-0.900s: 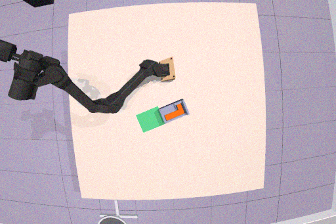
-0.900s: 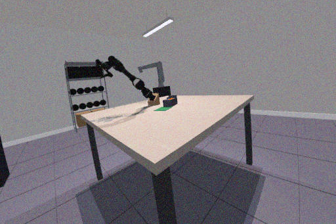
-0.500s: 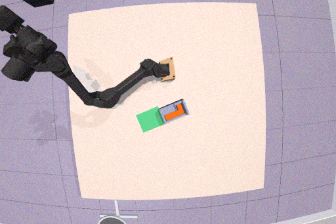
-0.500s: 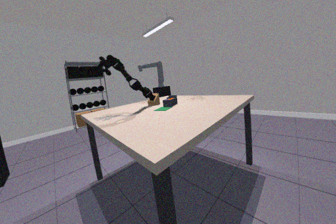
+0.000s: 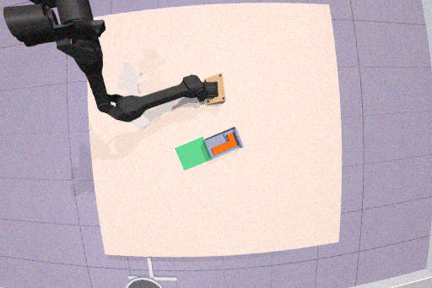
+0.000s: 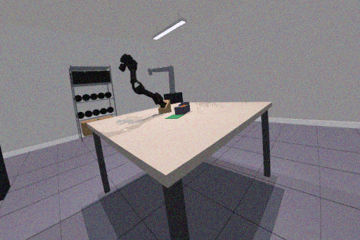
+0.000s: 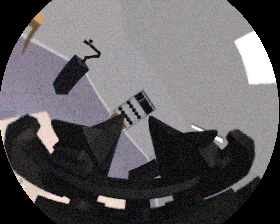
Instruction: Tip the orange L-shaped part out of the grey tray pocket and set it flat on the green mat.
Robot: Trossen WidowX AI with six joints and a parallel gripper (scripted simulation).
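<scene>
My gripper tip is 510 mm short of the orange L-shaped part, 330 mm to the right of it and 510 mm above it. From my gripper tip the other things lie so: green mat 560 mm ahead, 170 mm to the left, 570 mm below.
</scene>
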